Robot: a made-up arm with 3 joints. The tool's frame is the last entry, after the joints. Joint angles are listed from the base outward.
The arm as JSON. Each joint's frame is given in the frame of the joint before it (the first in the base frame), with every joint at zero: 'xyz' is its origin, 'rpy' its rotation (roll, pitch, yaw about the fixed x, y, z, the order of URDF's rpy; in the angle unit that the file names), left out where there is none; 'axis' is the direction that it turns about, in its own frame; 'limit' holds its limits. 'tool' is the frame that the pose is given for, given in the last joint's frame.
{
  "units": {
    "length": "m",
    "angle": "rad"
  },
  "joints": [
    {
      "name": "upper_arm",
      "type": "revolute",
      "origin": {
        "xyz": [
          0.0,
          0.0,
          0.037
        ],
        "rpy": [
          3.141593,
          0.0,
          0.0
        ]
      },
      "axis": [
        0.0,
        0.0,
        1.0
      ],
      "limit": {
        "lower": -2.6,
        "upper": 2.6
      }
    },
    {
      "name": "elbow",
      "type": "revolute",
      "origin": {
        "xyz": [
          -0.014,
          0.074,
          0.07
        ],
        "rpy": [
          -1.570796,
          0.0,
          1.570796
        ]
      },
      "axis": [
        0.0,
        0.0,
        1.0
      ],
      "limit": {
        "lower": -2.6,
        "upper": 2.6
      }
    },
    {
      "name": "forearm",
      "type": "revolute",
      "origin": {
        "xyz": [
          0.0,
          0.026,
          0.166
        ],
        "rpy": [
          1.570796,
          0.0,
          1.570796
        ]
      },
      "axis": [
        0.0,
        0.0,
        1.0
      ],
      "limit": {
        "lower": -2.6,
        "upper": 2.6
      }
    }
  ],
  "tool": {
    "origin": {
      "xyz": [
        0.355,
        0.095,
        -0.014
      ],
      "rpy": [
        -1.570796,
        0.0,
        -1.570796
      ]
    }
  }
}
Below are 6 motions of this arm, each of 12 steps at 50 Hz.
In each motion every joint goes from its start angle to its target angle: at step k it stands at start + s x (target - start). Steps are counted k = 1, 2, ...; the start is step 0. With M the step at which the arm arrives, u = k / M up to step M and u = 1 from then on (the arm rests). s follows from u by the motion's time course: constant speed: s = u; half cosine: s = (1 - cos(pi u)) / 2; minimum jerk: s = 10 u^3 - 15 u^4 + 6 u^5.
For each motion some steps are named. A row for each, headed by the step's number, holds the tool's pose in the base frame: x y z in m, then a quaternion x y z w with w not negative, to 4 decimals.
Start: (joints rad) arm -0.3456 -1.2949 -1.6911
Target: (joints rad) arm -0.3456 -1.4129 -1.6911
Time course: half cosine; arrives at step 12
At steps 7, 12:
7: 0.2229 -0.0763 -0.0037 0.3135 0.6432 0.5545 0.4248
12: 0.2233 -0.0775 -0.0070 0.3263 0.6348 0.5653 0.4135

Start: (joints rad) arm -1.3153 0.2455 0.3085
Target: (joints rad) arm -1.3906 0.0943 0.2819
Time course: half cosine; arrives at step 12
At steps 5, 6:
5: -0.0879 -0.3648 0.2957 0.0189 -0.1741 0.6236 0.7619
6: -0.0779 -0.3660 0.2978 0.0263 -0.1668 0.6267 0.7607

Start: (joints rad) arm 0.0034 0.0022 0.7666
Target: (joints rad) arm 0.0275 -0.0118 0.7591
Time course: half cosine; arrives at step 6
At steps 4, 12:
4: -0.4948 -0.0512 0.1847 -0.0001 -0.3714 -0.0115 0.9284
12: -0.4948 -0.0490 0.1853 0.0004 -0.3705 -0.0150 0.9287

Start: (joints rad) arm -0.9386 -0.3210 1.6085
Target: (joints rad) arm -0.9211 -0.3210 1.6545
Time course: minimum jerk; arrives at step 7
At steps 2, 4, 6, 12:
2: -0.2871 -0.4473 -0.1089 0.4204 -0.5868 0.2048 0.6611
4: -0.2914 -0.4413 -0.1163 0.4201 -0.5959 0.1973 0.6553
6: -0.2943 -0.4369 -0.1216 0.4199 -0.6024 0.1920 0.6511
12: -0.2945 -0.4366 -0.1219 0.4198 -0.6028 0.1916 0.6509

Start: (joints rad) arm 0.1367 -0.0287 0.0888
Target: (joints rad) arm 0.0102 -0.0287 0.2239
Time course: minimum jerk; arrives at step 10
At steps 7, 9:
7: -0.3462 -0.0595 0.3220 0.0127 -0.1010 -0.0168 0.9947
9: -0.3518 -0.0661 0.3185 0.0136 -0.1112 -0.0072 0.9937

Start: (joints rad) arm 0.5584 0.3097 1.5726
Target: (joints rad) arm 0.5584 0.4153 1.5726
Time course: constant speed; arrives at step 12
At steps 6, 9, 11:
6: -0.4989 0.2108 -0.1031 -0.3143 -0.6341 -0.0689 0.7031
9: -0.4999 0.2092 -0.1027 -0.3226 -0.6299 -0.0596 0.7040
11: -0.5006 0.2082 -0.1025 -0.3281 -0.6270 -0.0534 0.7045

